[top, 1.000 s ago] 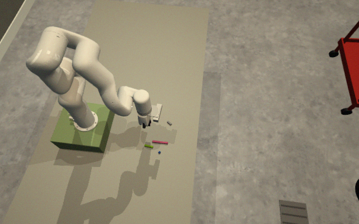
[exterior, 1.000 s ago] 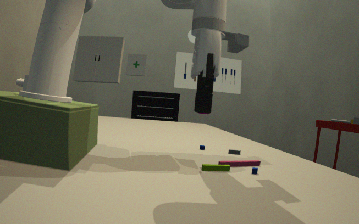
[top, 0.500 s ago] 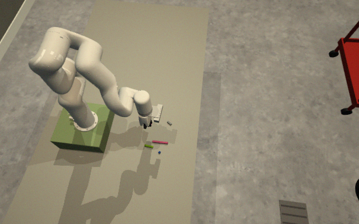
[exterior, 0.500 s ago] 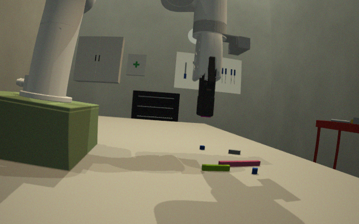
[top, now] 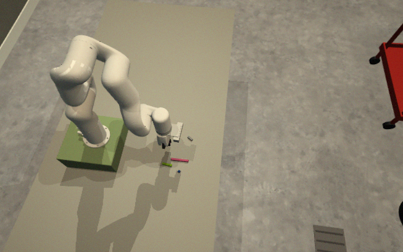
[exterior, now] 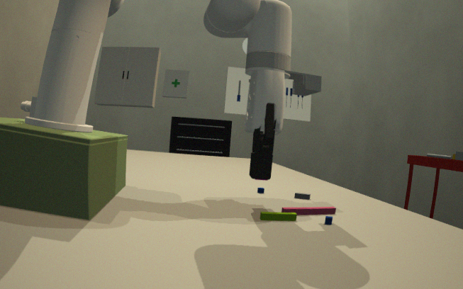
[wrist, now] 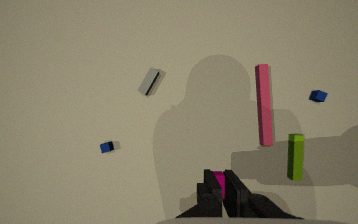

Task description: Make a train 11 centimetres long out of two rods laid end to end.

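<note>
My gripper is now 80 mm short of the pink rod, 60 mm to the left of it and 60 mm above it. From my hand the other things lie so: magenta rod (20 mm below); blue rod (120 mm to the left, 60 mm below, 20 mm ahead); lime rod (100 mm to the right, 60 mm below, 20 mm ahead).
</note>
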